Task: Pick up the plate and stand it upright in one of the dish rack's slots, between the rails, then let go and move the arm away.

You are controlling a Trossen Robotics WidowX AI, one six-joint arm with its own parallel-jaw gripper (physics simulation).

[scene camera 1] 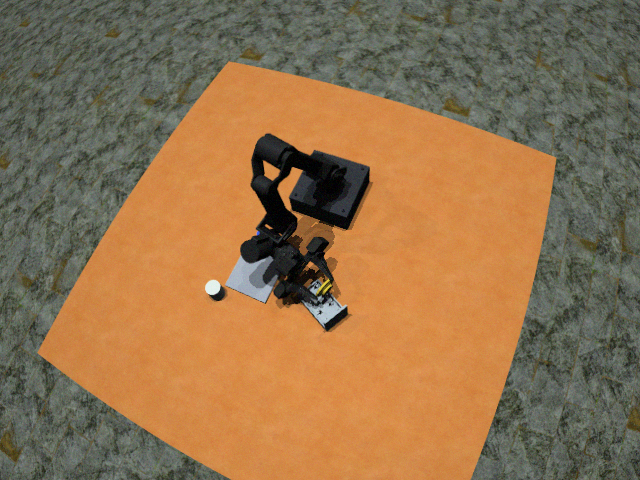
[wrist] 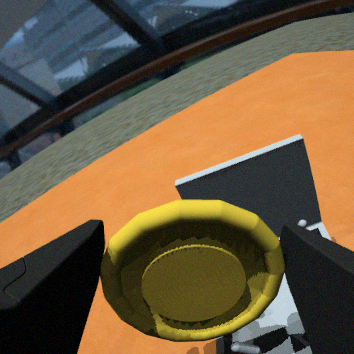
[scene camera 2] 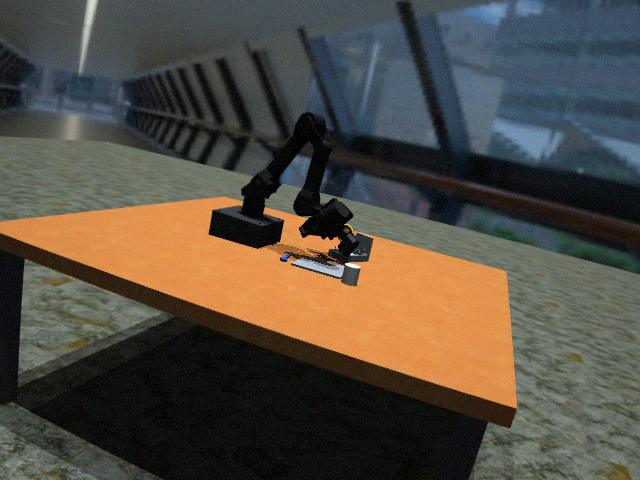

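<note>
The yellow plate (scene camera 1: 324, 287) (scene camera 2: 348, 227) (wrist: 194, 282) is held between the two fingers of my gripper (scene camera 1: 323, 290) (wrist: 194, 235), which is shut on its opposite edges. The plate stands steeply, near upright, and its hollow face shows in the wrist view. It hangs over the near part of the dish rack (scene camera 1: 329, 314) (scene camera 2: 364, 248) (wrist: 250, 185), which has a pale base, short rails and a tall dark end wall. The plate and fingers hide part of the slots, so I cannot tell which slot lies under the plate. In scene camera 2 the arm hides most of the fingers.
A flat pale grey board (scene camera 1: 241, 280) (scene camera 2: 310, 266) lies beside the rack. A white-topped grey cylinder (scene camera 1: 212, 288) (scene camera 2: 350, 275) stands near the board's corner. A small blue object (scene camera 1: 258, 234) (scene camera 2: 284, 257) lies on the board's other side. The black arm base (scene camera 1: 307, 204) (scene camera 2: 242, 227) stands behind.
</note>
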